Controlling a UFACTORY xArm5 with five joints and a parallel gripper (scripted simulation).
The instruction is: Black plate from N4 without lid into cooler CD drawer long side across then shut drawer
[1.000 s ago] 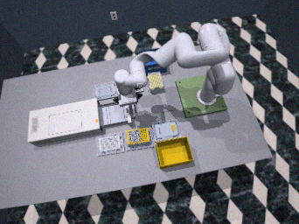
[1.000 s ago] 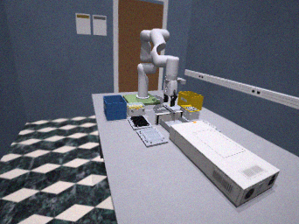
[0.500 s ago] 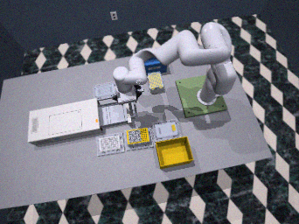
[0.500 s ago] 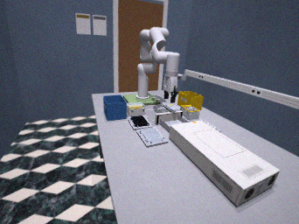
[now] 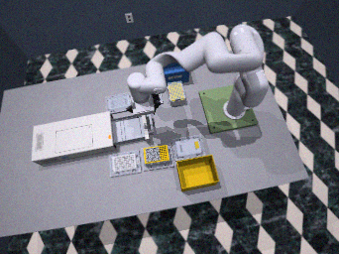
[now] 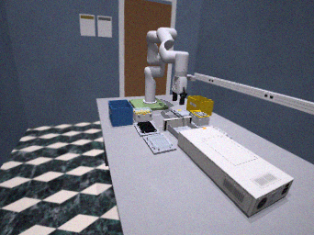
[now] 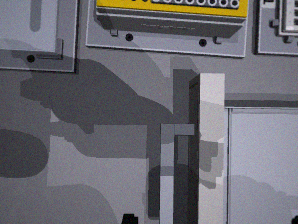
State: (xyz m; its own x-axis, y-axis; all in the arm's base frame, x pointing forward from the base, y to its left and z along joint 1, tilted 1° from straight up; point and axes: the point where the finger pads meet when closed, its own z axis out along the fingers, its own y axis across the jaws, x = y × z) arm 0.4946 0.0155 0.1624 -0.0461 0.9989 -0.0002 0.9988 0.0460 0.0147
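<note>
My hand is 20 mm past the black plate, 190 mm to the left of it and 160 mm above it. Also, from my hand: clear plate (160 mm ahead, 180 mm to the right, 160 mm below); then white plate (150 mm ahead, 190 mm to the left, 160 mm below); then cooler drawer (130 mm ahead, 10 mm to the left, 140 mm below).
</note>
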